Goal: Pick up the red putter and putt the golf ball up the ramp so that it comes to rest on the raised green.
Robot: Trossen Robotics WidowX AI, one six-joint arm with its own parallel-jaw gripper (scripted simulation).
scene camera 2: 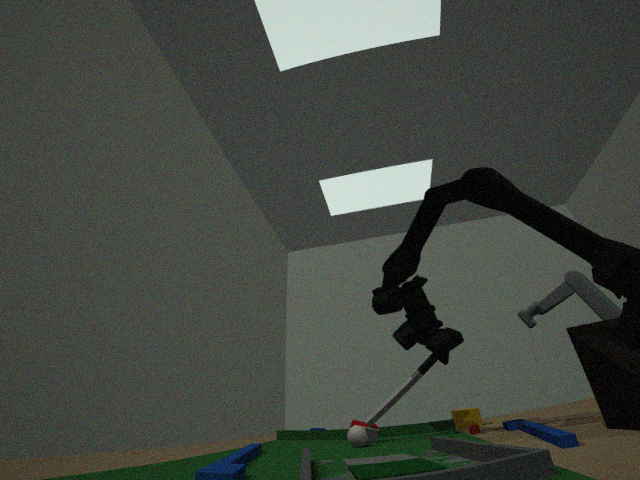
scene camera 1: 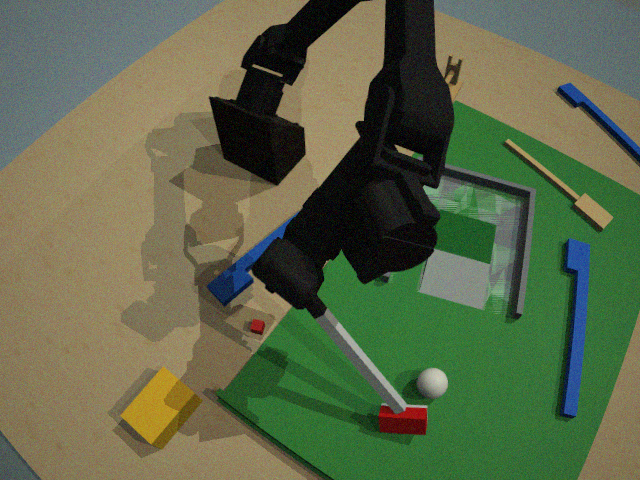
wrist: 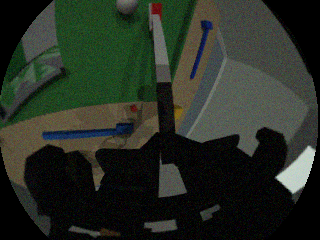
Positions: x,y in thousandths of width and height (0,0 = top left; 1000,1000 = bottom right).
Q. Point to a blue bar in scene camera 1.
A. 902,530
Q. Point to a blue bar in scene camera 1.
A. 359,593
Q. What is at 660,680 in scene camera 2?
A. My gripper.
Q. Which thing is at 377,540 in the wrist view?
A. A blue bar.
